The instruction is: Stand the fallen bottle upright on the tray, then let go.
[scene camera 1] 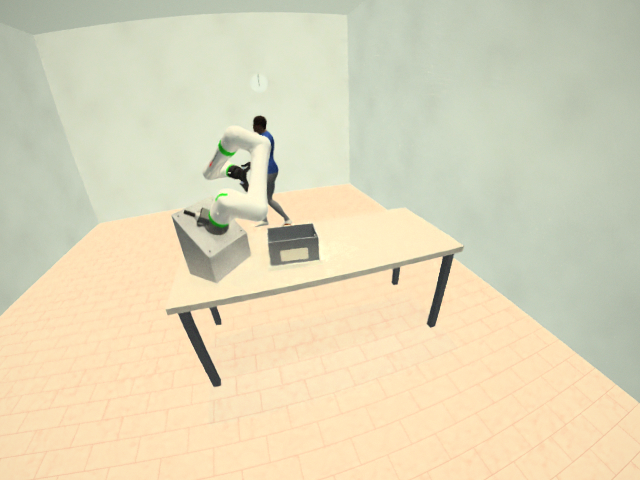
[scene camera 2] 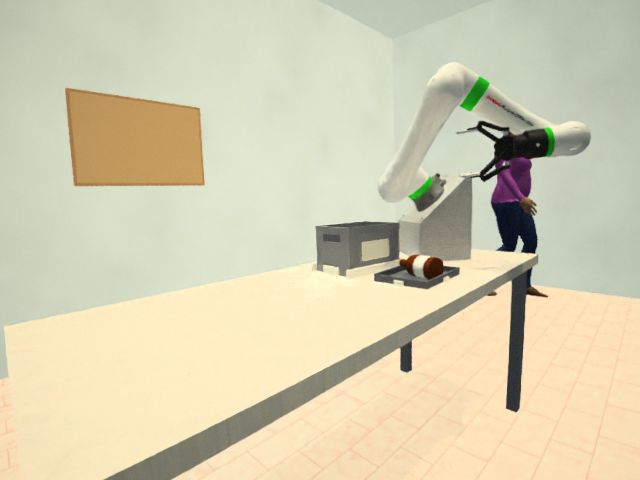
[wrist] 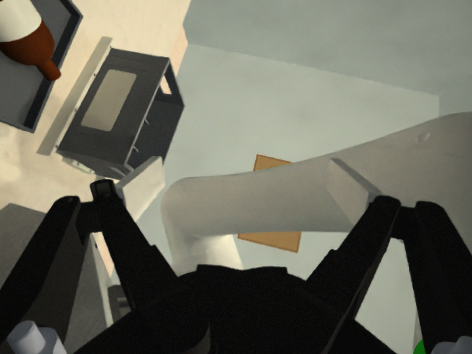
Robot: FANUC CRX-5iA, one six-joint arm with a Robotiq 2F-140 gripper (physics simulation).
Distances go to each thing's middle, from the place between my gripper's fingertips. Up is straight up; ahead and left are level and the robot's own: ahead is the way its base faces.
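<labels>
My gripper in sight: well above the brown bottle [scene camera 2: 427, 267], some way short of it, a bit to the left of it.
</labels>
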